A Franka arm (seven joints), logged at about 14 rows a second.
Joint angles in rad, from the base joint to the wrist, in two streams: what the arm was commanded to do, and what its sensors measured. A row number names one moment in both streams.
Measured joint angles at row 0:
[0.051 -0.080 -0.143 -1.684 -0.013 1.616 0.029]
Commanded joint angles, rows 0 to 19:
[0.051 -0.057 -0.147 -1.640 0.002 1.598 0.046]
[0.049 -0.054 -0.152 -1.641 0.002 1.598 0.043]
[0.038 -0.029 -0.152 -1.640 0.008 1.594 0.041]
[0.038 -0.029 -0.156 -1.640 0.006 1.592 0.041]
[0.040 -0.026 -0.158 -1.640 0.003 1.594 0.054]
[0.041 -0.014 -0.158 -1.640 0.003 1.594 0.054]
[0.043 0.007 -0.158 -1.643 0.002 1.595 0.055]
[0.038 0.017 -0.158 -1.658 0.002 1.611 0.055]
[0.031 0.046 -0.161 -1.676 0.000 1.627 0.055]
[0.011 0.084 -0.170 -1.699 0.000 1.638 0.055]
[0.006 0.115 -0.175 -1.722 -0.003 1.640 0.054]
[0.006 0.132 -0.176 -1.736 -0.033 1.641 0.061]
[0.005 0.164 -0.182 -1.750 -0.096 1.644 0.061]
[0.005 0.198 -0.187 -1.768 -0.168 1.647 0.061]
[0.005 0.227 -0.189 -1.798 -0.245 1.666 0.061]
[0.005 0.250 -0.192 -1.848 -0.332 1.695 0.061]
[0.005 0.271 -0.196 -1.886 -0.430 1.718 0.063]
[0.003 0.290 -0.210 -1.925 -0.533 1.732 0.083]
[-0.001 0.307 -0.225 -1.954 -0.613 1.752 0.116]
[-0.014 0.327 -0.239 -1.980 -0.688 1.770 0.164]
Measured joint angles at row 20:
[-0.003 0.315 -0.214 -1.923 -0.561 1.733 0.091]
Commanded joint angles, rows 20 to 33:
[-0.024 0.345 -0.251 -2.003 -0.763 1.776 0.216]
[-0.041 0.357 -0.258 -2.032 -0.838 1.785 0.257]
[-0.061 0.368 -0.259 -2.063 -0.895 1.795 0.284]
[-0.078 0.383 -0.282 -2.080 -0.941 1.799 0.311]
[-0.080 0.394 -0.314 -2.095 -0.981 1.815 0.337]
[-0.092 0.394 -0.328 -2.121 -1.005 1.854 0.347]
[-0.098 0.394 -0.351 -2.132 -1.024 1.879 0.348]
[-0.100 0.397 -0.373 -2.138 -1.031 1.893 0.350]
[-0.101 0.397 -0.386 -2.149 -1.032 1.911 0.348]
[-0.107 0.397 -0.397 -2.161 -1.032 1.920 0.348]
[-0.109 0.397 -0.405 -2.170 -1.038 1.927 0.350]
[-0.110 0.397 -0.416 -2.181 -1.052 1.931 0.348]
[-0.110 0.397 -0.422 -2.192 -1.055 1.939 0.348]
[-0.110 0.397 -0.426 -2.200 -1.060 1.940 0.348]
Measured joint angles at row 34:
[-0.112 0.411 -0.411 -2.164 -1.023 1.924 0.319]
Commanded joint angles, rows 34 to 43:
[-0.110 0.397 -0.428 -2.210 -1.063 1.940 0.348]
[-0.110 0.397 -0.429 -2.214 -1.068 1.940 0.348]
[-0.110 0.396 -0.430 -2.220 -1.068 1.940 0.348]
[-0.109 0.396 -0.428 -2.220 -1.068 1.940 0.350]
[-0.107 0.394 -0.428 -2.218 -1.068 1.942 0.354]
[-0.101 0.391 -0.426 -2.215 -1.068 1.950 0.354]
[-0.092 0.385 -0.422 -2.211 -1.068 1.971 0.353]
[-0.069 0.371 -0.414 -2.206 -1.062 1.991 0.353]
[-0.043 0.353 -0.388 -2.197 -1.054 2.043 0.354]
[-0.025 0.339 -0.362 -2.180 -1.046 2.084 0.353]
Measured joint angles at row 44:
[-0.072 0.385 -0.408 -2.187 -1.060 1.987 0.353]
